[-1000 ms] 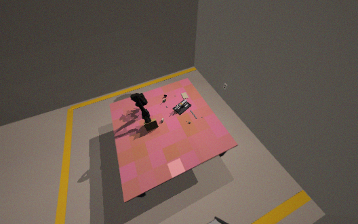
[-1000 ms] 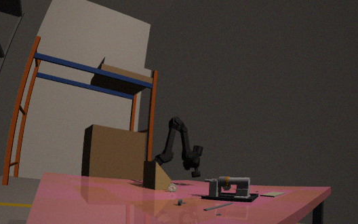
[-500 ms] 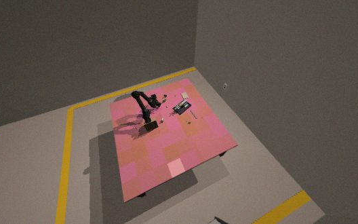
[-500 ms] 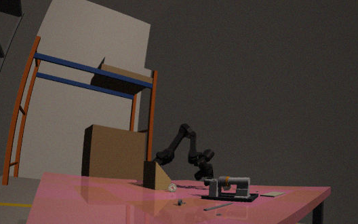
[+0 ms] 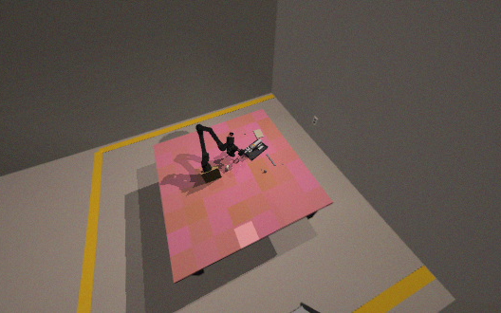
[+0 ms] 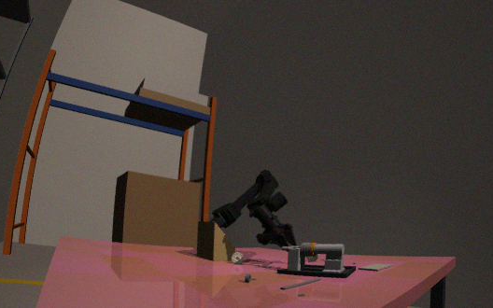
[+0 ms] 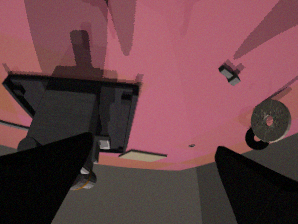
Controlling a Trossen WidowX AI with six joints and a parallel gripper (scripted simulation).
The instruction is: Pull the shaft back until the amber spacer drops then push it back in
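The shaft is 100 mm ahead of my gripper tip, 50 mm to the right of it and 10 mm above it. The rest, counted from my gripper tip: thin grey bar (260 mm ahead, 190 mm to the right, 70 mm below); then amber spacer (140 mm ahead, 30 mm to the right, 10 mm above); then flat beige plate (270 mm ahead, 180 mm to the left, 70 mm below).
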